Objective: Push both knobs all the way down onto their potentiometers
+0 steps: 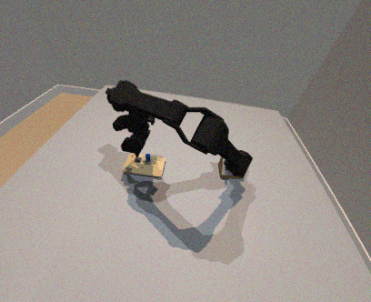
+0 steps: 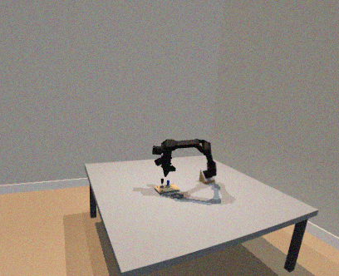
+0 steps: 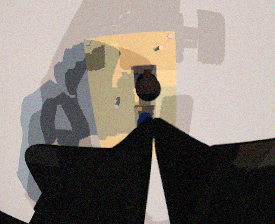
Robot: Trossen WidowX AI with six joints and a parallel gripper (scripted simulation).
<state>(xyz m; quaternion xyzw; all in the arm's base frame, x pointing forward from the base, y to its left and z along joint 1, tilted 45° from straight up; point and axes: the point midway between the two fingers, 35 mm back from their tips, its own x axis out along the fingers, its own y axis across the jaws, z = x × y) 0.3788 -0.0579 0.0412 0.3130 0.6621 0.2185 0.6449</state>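
My gripper tip is now 30 mm above the black knob and 20 mm short of it. Also, from my gripper tip: blue knob: 50 mm below, 20 mm behind, 10 mm to the left.
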